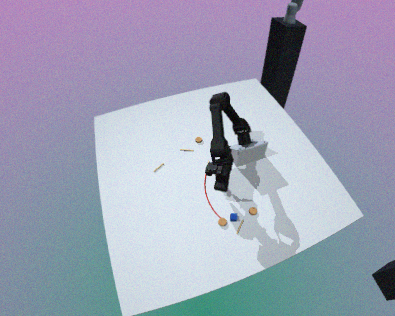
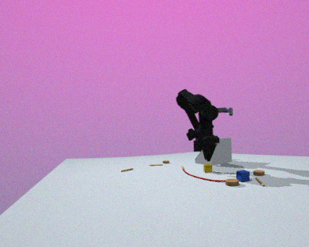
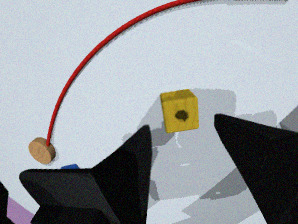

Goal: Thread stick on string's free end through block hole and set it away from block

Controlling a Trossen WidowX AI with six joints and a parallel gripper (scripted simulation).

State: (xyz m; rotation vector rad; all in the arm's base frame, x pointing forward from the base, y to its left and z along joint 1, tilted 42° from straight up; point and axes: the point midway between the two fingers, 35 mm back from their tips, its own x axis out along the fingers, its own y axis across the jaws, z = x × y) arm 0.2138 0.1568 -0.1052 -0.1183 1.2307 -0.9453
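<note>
The yellow block is 30 mm below my gripper tip. Round my gripper tip: blue cube 10 mm ahead, 180 mm to the left, 30 mm below.
</note>
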